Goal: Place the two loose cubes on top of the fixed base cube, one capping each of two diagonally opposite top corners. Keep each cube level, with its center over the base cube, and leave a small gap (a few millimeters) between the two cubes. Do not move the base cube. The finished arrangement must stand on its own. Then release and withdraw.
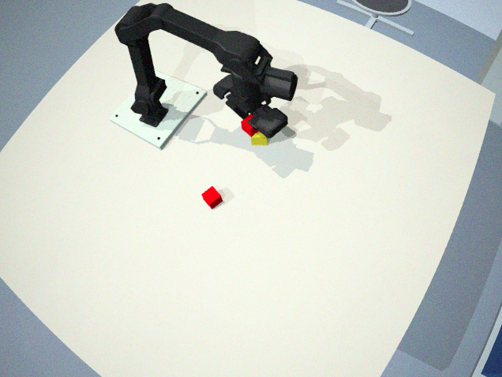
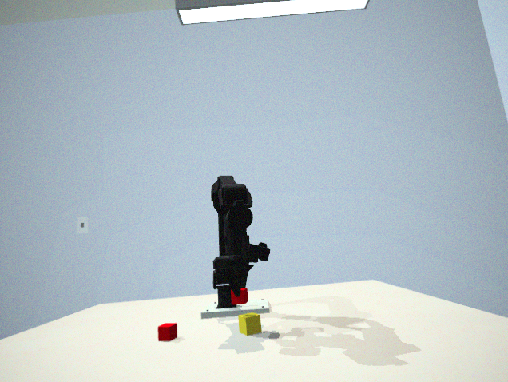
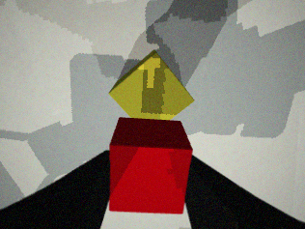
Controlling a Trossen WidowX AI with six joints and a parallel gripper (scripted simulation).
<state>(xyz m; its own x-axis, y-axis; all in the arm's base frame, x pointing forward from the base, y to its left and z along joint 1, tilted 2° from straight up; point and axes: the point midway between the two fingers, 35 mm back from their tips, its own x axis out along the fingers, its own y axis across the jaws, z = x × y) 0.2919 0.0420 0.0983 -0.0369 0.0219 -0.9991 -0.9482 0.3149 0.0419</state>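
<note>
The yellow base cube is 10 mm ahead of my gripper tip, 20 mm to the left of it and 70 mm below it.
</note>
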